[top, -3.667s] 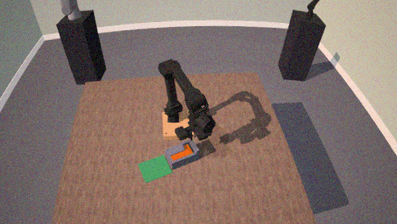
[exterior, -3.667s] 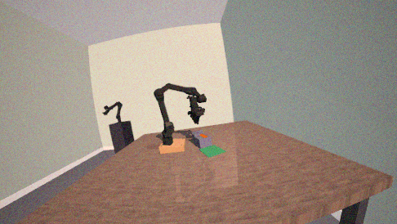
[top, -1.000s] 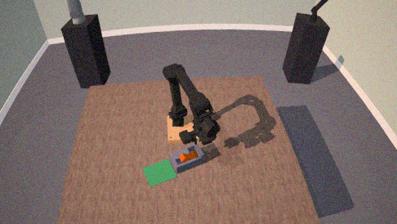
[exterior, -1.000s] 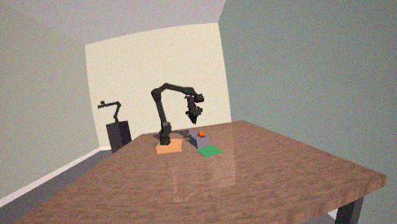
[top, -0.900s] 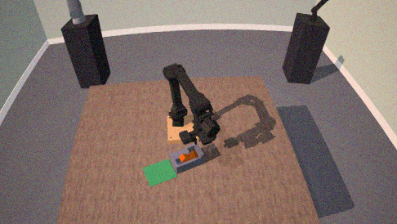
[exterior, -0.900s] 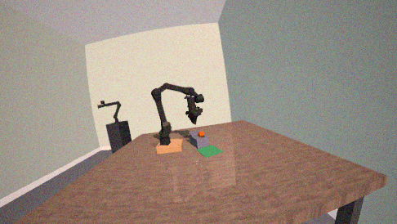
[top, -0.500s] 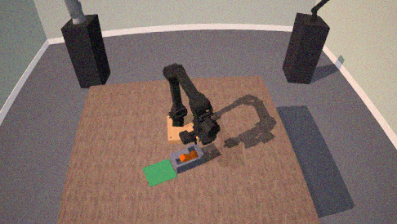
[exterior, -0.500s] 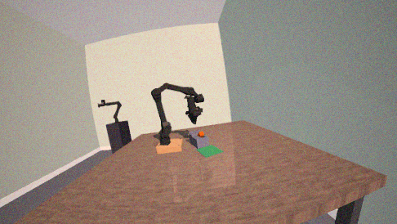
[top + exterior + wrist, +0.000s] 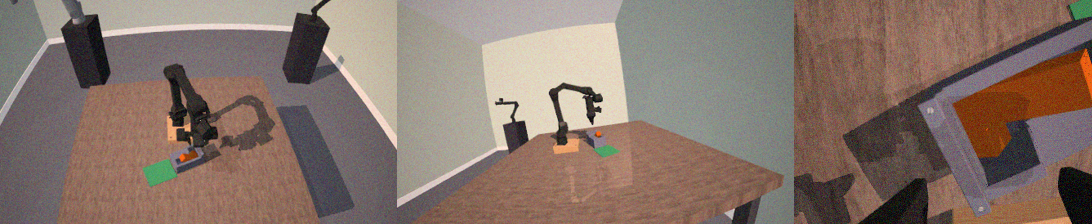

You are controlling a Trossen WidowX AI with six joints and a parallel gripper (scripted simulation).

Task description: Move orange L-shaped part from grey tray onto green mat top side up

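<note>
The orange part lies 30 mm to the right of my gripper tip and 100 mm below it. Round my gripper tip: green mat: 90 mm ahead, 190 mm to the right, 160 mm below.
</note>
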